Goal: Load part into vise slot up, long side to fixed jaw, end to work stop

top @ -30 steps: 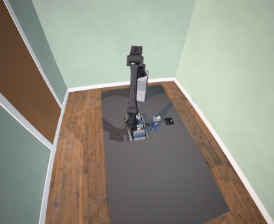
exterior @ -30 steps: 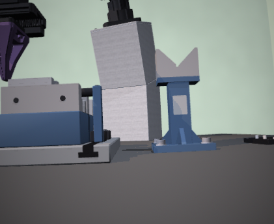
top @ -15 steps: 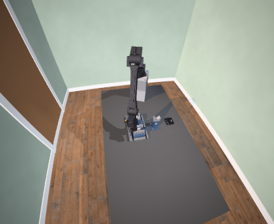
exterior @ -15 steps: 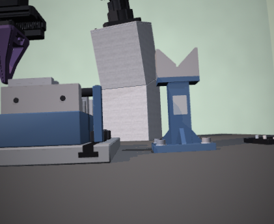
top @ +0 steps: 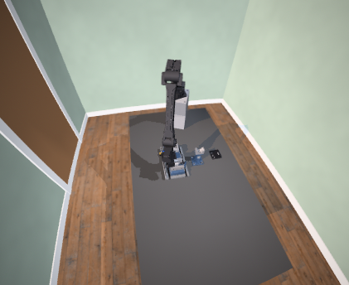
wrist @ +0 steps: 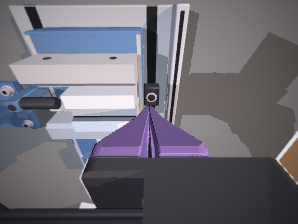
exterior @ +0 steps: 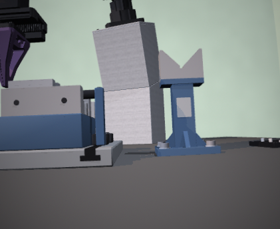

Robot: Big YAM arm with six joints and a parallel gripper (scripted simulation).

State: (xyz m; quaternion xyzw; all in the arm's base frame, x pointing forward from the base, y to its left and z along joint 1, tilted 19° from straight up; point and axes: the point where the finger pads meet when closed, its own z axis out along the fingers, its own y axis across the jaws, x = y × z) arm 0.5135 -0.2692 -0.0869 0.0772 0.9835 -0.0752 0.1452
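Right now the part is 4 cm to the left of my hand, 1 cm below it and 1 cm ahead of it. Round my hand: dark work stop rod: 11 cm to the left, 2 cm below, 2 cm ahead; moving jaw: 7 cm to the left, 4 cm below, 2 cm behind; fixed jaw: 6 cm to the left, 4 cm below, 4 cm ahead.
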